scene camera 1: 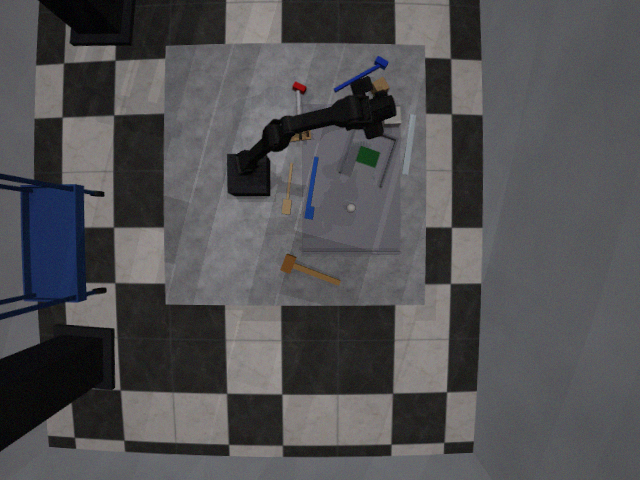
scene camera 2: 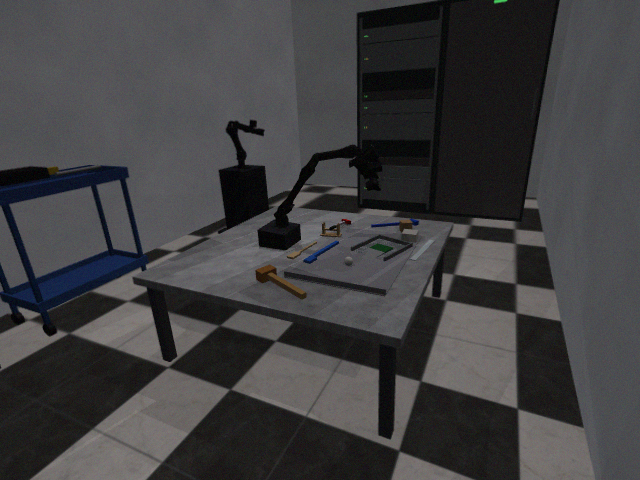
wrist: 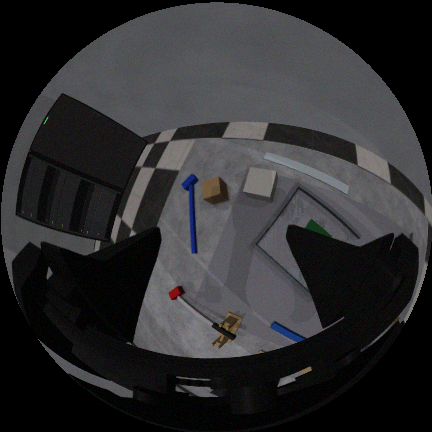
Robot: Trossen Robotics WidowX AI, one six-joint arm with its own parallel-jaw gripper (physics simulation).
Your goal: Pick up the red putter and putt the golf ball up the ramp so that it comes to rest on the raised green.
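Seen in the pictures: gripper, between the fingertips: (scene camera 2: 379,184) (wrist: 225,232); arm's base, origin of its link: (scene camera 1: 247,168) (scene camera 2: 281,225).
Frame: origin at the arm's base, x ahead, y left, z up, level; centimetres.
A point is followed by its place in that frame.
Observation:
The red putter (scene camera 1: 299,87) {y 41.8, x 20.7, z -7.1 cm} (scene camera 2: 346,221) {y 40.4, x 21.6, z -7.5 cm} (wrist: 175,293) {y 41.4, x 21.1, z -7.0 cm} has a red head and pale shaft; its black grip end lies over a wooden stand (scene camera 1: 305,136) {y 18.9, x 24.6, z -8.9 cm} (scene camera 2: 330,230) {y 15.7, x 22.8, z -4.6 cm} (wrist: 232,320) {y 19.6, x 26.4, z -6.6 cm}. My gripper (scene camera 2: 373,184) {y 19.6, x 50.5, z 22.8 cm} (wrist: 225,232) {y 19.6, x 50.5, z 22.8 cm} is open and empty, high above the far right part of the table, away from the putter. The white golf ball (scene camera 1: 351,207) {y -14.8, x 48.1, z -5.4 cm} (scene camera 2: 348,260) {y -16.7, x 48.8, z -6.3 cm} rests on the grey board (scene camera 1: 356,235) {y -27.9, x 51.8, z -9.6 cm} (scene camera 2: 330,273) {y -26.8, x 44.1, z -9.5 cm}, apart from the green patch (scene camera 1: 367,156) {y 10.7, x 55.2, z -9.0 cm} (scene camera 2: 381,248) {y 9.6, x 55.9, z -9.0 cm} (wrist: 317,229) {y 10.2, x 59.2, z -9.0 cm}, which has dark rails around it. The ball does not show in the wrist view.
A blue mallet (scene camera 1: 356,77) {y 48.8, x 48.0, z -8.2 cm} (wrist: 192,215) {y 48.6, x 48.8, z -8.4 cm}, a tan cube (scene camera 1: 380,84) {y 43.4, x 58.9, z -3.9 cm} (wrist: 214,190) {y 41.2, x 58.5, z -3.9 cm} and a white block (scene camera 2: 409,235) {y 25.8, x 66.1, z -5.8 cm} (wrist: 260,182) {y 29.3, x 65.0, z -5.1 cm} lie near the far right corner. A blue stick (scene camera 1: 312,186) {y -5.3, x 29.2, z -8.1 cm} (scene camera 2: 323,251) {y -6.4, x 29.7, z -8.7 cm}, a wooden paddle (scene camera 1: 286,206) {y -15.5, x 17.0, z -8.9 cm} and an orange-brown mallet (scene camera 1: 288,263) {y -42.5, x 19.7, z -4.7 cm} (scene camera 2: 266,273) {y -45.2, x 21.5, z -5.7 cm} lie nearer.

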